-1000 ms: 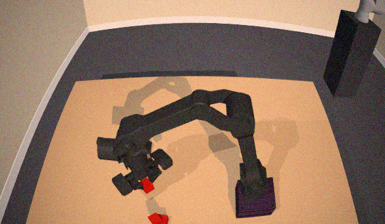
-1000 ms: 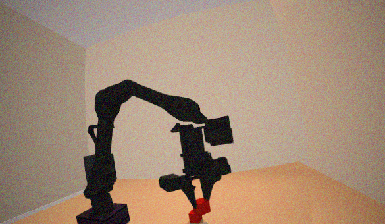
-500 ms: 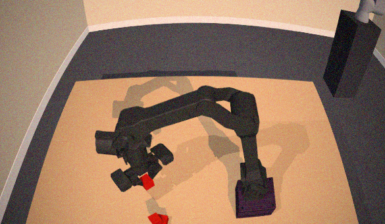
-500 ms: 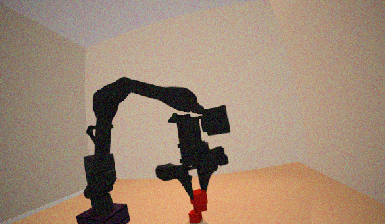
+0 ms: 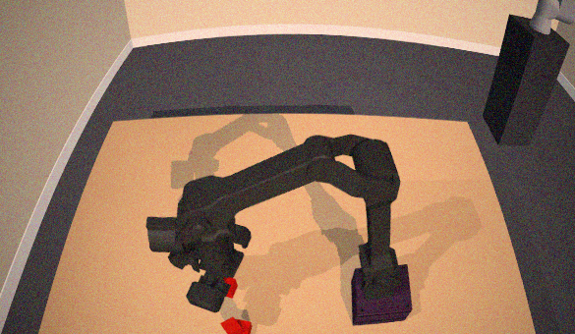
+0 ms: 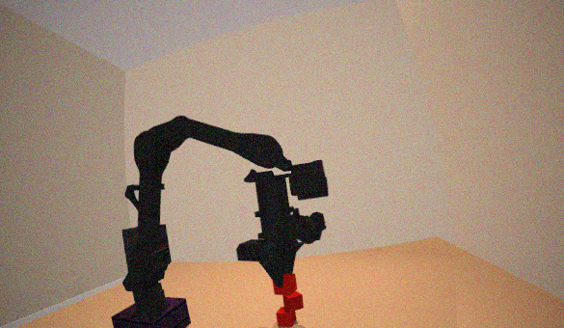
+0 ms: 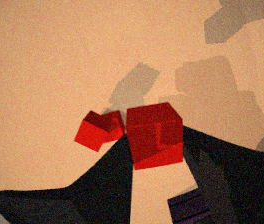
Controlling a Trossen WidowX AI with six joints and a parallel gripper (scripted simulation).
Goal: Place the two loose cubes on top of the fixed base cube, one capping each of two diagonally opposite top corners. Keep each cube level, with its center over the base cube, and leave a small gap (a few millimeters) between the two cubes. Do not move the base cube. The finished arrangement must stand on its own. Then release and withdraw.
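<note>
My gripper tip is now 7 cm to the right of the red cube and 7 cm above it.
</note>
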